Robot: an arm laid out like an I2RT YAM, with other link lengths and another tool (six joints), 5 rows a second.
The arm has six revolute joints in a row. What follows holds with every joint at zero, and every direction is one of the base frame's. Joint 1 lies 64.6 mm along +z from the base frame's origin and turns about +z. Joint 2 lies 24.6 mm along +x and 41.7 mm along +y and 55.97 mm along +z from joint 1 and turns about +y. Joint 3 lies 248.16 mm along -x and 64.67 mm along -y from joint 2 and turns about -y. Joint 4 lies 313.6 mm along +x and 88.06 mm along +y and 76.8 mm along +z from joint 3 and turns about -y. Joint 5 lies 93.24 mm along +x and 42.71 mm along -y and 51.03 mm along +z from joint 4 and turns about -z. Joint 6 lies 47.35 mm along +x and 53.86 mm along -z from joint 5 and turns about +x. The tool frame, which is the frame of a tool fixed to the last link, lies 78 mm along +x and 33 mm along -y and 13 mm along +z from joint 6; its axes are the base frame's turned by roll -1.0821, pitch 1.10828 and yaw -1.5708 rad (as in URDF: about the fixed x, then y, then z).
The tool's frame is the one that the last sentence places.
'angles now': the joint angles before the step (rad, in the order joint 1, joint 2, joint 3, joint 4, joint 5, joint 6). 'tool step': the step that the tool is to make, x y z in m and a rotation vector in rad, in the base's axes. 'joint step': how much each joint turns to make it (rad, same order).
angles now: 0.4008 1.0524 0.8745 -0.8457 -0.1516 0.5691
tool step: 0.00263 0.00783 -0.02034 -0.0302 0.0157 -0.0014
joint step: 0.0314 0.0491 -0.0247 0.0495 0.0350 0.0175
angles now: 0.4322 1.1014 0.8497 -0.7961 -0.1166 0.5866
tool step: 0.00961 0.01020 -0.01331 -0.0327 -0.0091 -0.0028
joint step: 0.0315 0.0704 0.0057 0.0600 0.0461 0.0132
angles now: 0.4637 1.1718 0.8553 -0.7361 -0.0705 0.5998
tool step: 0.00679 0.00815 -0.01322 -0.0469 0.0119 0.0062
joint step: 0.0264 0.0794 0.0231 0.0242 0.0415 0.0003
